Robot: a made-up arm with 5 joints. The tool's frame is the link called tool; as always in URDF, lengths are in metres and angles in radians. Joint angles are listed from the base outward. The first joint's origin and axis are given. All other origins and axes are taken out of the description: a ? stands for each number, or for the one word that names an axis. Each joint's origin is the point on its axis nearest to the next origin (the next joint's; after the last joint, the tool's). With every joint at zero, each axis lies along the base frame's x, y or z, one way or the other. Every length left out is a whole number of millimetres.
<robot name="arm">
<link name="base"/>
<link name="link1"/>
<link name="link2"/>
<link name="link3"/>
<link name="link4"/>
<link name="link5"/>
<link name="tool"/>
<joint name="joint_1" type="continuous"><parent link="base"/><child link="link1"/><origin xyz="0.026 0.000 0.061" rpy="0.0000 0.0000 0.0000"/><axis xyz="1 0 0"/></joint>
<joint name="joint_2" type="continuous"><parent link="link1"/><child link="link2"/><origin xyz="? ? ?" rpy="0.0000 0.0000 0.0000"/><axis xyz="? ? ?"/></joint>
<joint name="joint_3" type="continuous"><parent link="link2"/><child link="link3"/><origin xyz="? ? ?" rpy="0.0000 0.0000 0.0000"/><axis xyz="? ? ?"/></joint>
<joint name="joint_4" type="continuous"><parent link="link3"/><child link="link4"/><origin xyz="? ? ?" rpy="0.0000 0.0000 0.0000"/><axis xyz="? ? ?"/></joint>
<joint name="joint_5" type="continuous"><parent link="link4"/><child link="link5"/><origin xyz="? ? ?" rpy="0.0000 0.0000 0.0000"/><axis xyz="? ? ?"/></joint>
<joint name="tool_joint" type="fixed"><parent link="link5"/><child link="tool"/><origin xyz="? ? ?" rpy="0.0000 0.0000 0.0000"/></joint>
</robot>
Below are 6 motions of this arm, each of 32 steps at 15 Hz.
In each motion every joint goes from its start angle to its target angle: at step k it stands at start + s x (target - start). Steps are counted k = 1, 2, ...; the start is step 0. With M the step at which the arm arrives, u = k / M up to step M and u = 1 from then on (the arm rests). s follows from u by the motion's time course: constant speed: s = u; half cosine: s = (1 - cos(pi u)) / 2; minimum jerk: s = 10 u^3 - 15 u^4 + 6 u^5.
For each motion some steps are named. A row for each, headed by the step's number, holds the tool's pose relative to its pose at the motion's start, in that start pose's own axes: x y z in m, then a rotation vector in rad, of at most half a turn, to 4 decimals.
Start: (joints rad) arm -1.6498 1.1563 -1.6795 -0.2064 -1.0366
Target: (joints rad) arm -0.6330 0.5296 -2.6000 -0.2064 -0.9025
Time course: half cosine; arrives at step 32
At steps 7, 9, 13, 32:
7: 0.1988 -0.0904 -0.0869 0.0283 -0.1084 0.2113
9: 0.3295 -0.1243 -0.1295 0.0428 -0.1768 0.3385
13: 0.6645 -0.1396 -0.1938 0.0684 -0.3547 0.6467
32: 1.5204 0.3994 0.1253 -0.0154 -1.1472 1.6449

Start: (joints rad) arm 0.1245 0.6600 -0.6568 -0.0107 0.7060
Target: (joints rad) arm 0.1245 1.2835 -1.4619 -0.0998 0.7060
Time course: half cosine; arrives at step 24
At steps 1, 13, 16, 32:
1: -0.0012 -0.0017 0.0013 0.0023 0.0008 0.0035
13: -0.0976 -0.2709 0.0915 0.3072 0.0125 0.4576
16: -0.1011 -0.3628 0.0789 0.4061 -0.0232 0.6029
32: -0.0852 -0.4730 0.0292 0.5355 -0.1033 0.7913

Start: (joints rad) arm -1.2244 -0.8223 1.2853 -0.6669 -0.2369
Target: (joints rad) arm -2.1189 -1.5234 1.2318 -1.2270 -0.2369
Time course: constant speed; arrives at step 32
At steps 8, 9, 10, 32:
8: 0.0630 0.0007 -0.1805 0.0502 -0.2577 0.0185
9: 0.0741 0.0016 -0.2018 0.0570 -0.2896 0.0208
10: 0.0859 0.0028 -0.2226 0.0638 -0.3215 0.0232
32: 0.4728 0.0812 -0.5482 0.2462 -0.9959 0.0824

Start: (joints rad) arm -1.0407 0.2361 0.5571 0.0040 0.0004
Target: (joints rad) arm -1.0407 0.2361 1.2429 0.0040 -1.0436
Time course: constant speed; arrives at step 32
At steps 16, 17, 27, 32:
16: -0.0808 0.3625 -0.0012 0.0004 -0.0014 -0.8649
17: -0.0790 0.3881 -0.0013 0.0004 -0.0014 -0.9190
27: -0.0092 0.6457 -0.0021 0.0011 -0.0023 -1.4595
32: 0.0616 0.7666 -0.0025 0.0015 -0.0027 -1.7298

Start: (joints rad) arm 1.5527 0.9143 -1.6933 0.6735 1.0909
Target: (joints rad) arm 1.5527 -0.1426 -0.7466 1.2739 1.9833
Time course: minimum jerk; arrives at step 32
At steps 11, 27, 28, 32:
11: 0.1075 0.0009 -0.0886 -0.1688 0.0445 0.0418
27: 0.1967 -0.2863 -0.4101 -0.8884 0.4227 0.6157
28: 0.1946 -0.2939 -0.4139 -0.9010 0.4343 0.6327
32: 0.1921 -0.3028 -0.4183 -0.9156 0.4481 0.6529

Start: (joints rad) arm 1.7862 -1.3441 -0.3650 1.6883 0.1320
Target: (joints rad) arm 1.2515 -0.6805 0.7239 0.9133 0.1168
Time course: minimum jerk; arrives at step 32
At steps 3, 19, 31, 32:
3: 0.0006 0.0034 -0.0022 -0.0052 -0.0039 -0.0043
19: 0.1476 0.2873 -0.1899 -0.7000 -0.2445 -0.5116
31: 0.2600 0.3370 -0.2850 -1.1741 -0.2813 -0.7733
32: 0.2601 0.3370 -0.2851 -1.1745 -0.2813 -0.7735

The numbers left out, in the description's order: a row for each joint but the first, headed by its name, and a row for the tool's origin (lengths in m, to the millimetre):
joint_2: xyz 0.000 -0.172 -0.051, axis 0 1 0
joint_3: xyz -0.044 0.000 -0.012, axis 0 0 -1
joint_4: xyz -0.756 0.058 0.000, axis 1 0 0
joint_5: xyz 0.000 0.055 -0.061, axis 0 0 1
tool: xyz -0.043 -0.234 0.000

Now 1 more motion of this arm.
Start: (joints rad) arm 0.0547 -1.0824 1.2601 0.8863 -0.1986
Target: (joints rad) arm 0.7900 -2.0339 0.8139 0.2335 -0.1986
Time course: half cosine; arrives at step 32
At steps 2, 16, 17, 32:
2: -0.0011 0.0005 -0.0014 0.0036 -0.0006 -0.0015
16: -0.0312 0.0091 -0.1535 0.1704 -0.1421 -0.0335
17: -0.0302 0.0103 -0.1772 0.1830 -0.1685 -0.0343
32: 0.0401 0.0425 -0.4378 0.2386 -0.5094 -0.0568

